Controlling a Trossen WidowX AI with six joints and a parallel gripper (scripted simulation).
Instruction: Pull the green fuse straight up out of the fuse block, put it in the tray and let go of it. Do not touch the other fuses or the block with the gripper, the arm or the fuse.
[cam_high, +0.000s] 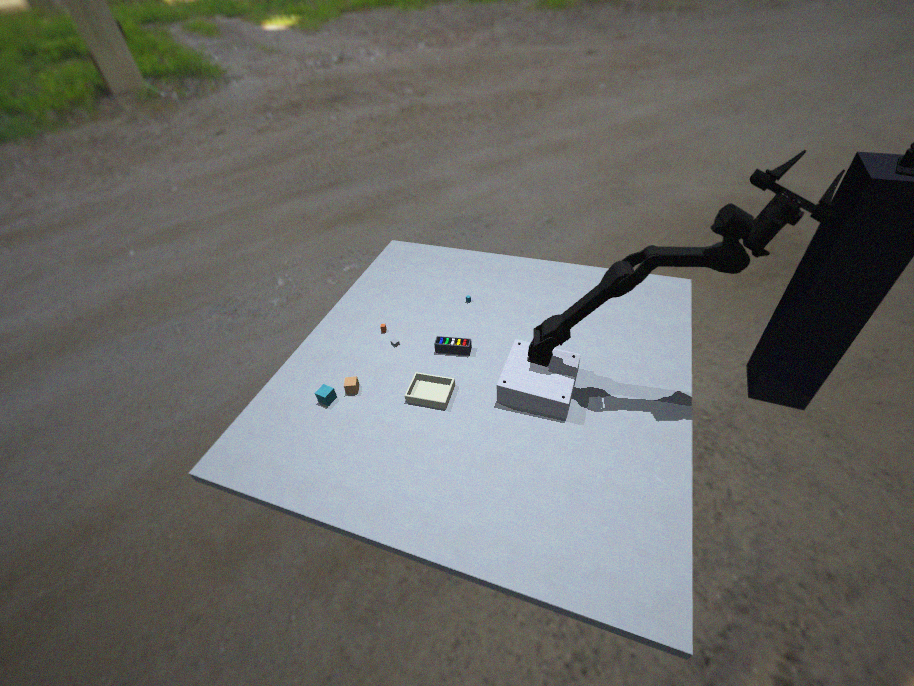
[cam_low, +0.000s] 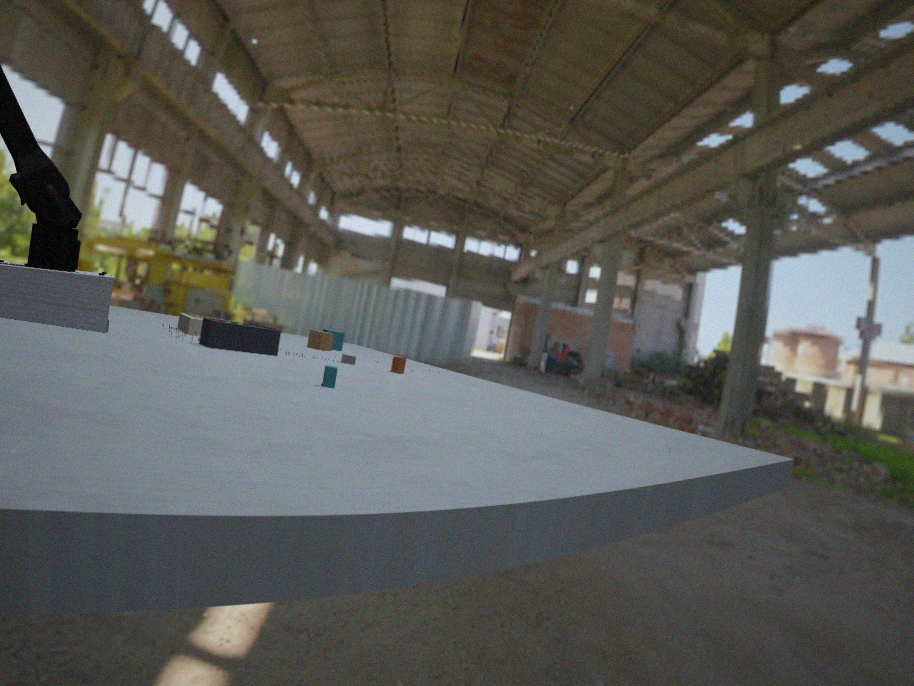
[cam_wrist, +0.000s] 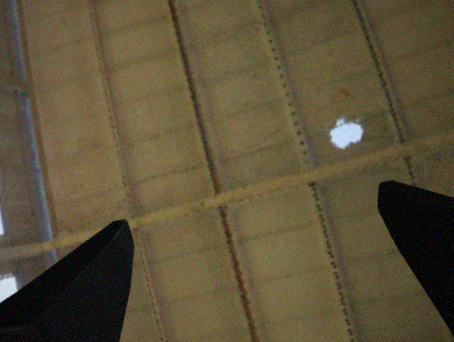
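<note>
Right now my gripper tip is 86 cm short of the green fuse, 18 cm to the right of it and 63 cm above it. From my gripper tip the other things lie so: teal cube 113 cm ahead, 51 cm to the left, 63 cm below; then cream tray 83 cm ahead, 38 cm to the left, 65 cm below; then orange cube 108 cm ahead, 45 cm to the left, 63 cm below.
</note>
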